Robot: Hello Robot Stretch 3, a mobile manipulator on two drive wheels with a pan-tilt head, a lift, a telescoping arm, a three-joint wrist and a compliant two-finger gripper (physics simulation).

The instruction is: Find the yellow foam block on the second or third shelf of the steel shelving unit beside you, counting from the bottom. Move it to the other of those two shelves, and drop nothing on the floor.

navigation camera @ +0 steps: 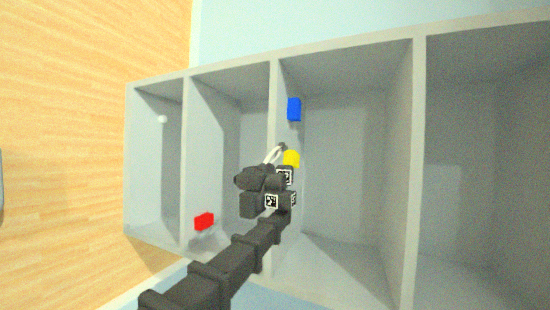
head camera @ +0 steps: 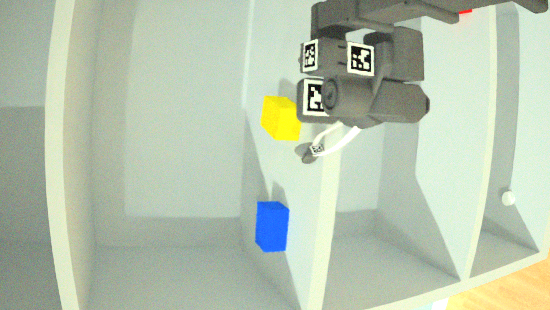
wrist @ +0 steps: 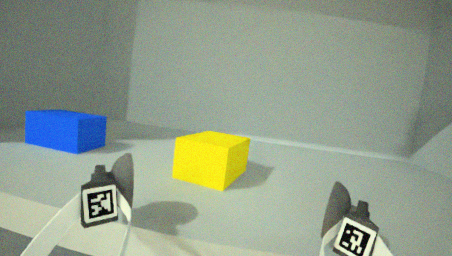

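Places are measured from the robot's base along level axes (x ahead, y left, z up), in millimetres.
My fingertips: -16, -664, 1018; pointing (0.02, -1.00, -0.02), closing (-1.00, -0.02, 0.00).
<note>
Behind a point stands the place of what it marks, as x, y, z.
The yellow foam block (head camera: pixel 281 119) {11, -731, 1030} (navigation camera: pixel 291 158) {14, -732, 1026} (wrist: pixel 210 160) sits on the third shelf (head camera: pixel 325 225) {185, -640, 975} (navigation camera: pixel 271 100) {234, -642, 970} (wrist: pixel 300 165) from the bottom, set back from its front edge. My gripper (wrist: pixel 229 188) {-16, -664, 1018} is open and empty, with its fingertips over the front part of that shelf. In the wrist view the block lies beyond the fingertips and between their lines, nearer the left finger. In the head view one fingertip shows close to the block and the wrist hides the other. The second shelf (head camera: pixel 445 150) {63, -787, 534} (navigation camera: pixel 205 150) {33, -762, 534} is the board below.
A blue block (head camera: pixel 272 226) {218, -766, 1023} (navigation camera: pixel 294 109) {223, -767, 1023} (wrist: pixel 65 131) stands on the third shelf, left of the yellow one in the wrist view. A red block (navigation camera: pixel 204 221) {-329, -707, 579} is on the second shelf. A white ball (head camera: pixel 508 198) {230, -821, 100} (navigation camera: pixel 162 119) {228, -818, 100} is on the bottom shelf. An upper board (head camera: pixel 62 150) {62, -636, 1417} (navigation camera: pixel 412 150) {59, -636, 1420} bounds the compartment.
</note>
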